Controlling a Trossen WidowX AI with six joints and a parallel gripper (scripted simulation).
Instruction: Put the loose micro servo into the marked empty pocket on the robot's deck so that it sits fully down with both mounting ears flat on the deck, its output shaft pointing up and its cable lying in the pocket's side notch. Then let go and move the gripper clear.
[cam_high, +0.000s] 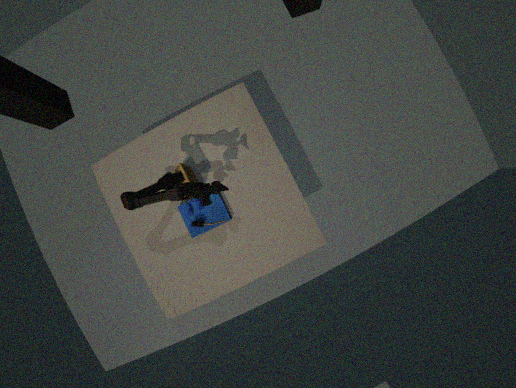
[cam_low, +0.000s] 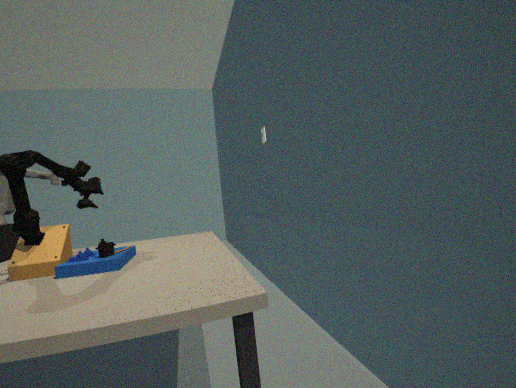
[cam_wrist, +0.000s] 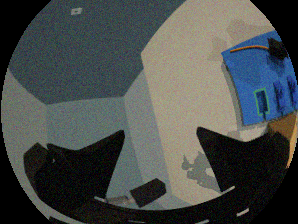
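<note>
The blue robot deck lies 11 cm ahead of my gripper tip, 23 cm to the right of it and 28 cm below it.
</note>
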